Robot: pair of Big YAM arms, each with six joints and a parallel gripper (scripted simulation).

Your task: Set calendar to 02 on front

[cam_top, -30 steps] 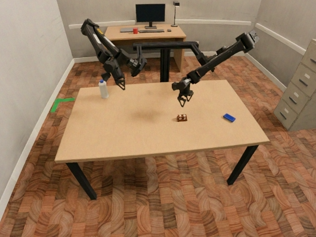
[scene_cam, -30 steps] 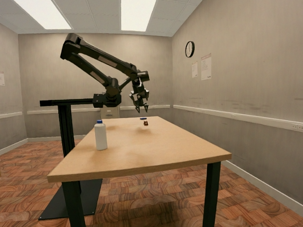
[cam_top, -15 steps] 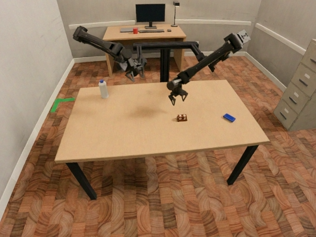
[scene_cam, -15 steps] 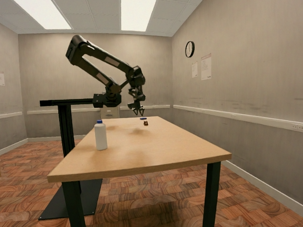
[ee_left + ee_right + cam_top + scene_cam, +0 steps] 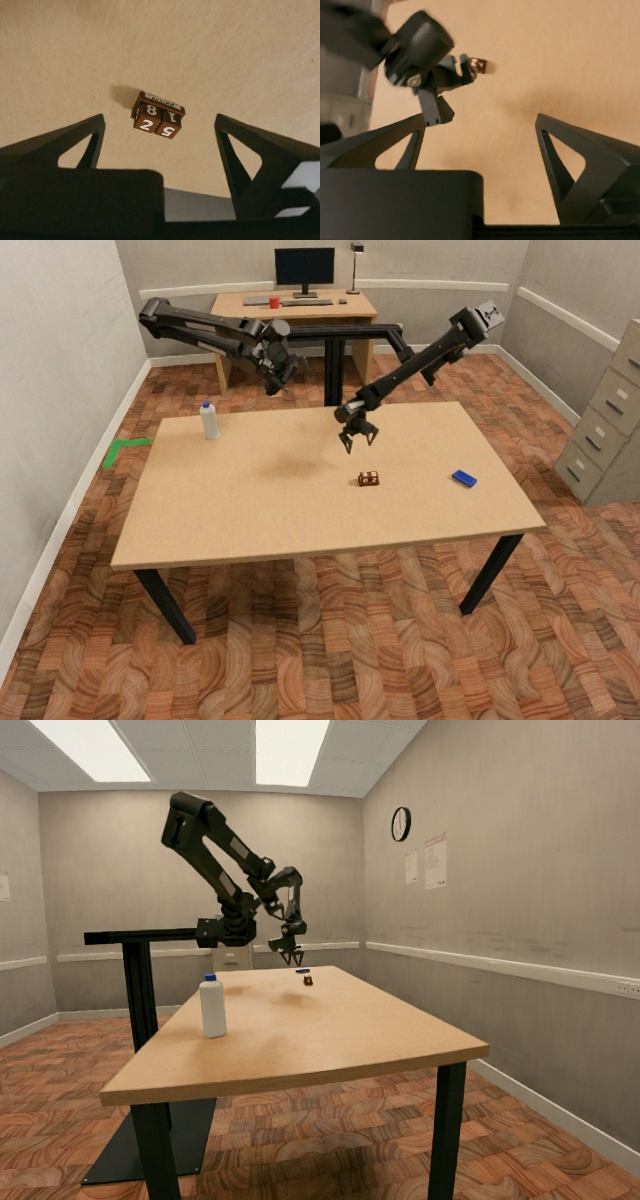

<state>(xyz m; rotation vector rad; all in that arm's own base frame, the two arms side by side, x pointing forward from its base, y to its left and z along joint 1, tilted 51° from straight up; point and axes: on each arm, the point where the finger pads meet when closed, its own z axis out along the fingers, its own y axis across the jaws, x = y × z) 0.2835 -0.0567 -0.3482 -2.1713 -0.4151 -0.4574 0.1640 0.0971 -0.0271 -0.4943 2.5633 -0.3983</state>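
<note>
The brown calendar tray is 70 mm ahead of my left hand, 30 mm to the left of it and 100 mm below it. From my left hand the other things lie so: flat blue block 120 mm ahead, 410 mm to the left, 100 mm below.
</note>
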